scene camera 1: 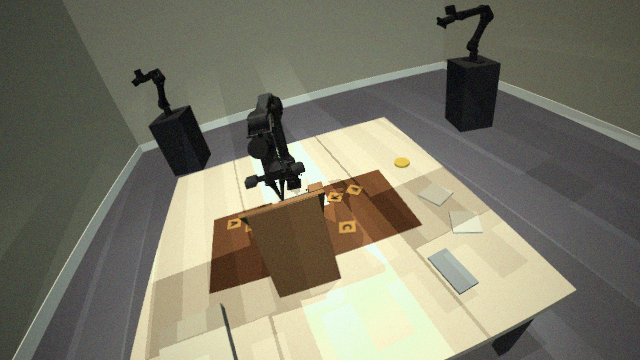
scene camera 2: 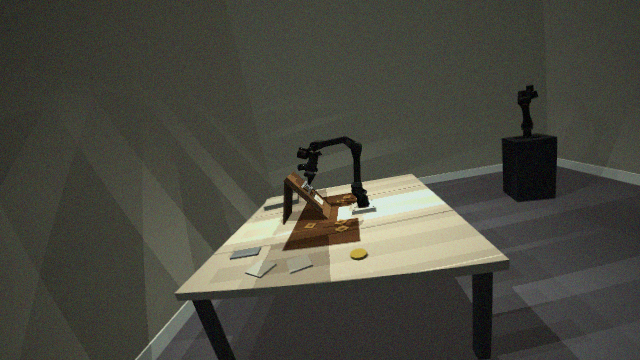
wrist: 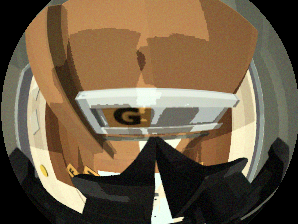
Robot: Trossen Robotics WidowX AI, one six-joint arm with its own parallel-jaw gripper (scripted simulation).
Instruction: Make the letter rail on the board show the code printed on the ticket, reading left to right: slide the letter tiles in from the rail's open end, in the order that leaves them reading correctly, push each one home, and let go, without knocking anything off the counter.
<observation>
My gripper [scene camera 1: 282, 200] is shut, with nothing in its grasp. I also see a grey card [scene camera 1: 460, 279], a slanted brown board [scene camera 1: 292, 235] and a brown mat [scene camera 1: 379, 212].
My gripper shows as well in the wrist view [wrist: 154, 140]. The slanted brown board is seen too in scene camera 2 [scene camera 2: 292, 182] and in the wrist view [wrist: 187, 68]. The brown mat also shows in scene camera 2 [scene camera 2: 323, 233] and in the wrist view [wrist: 63, 149]. The wrist view misses the grey card, which is hidden by the slanted brown board.
</observation>
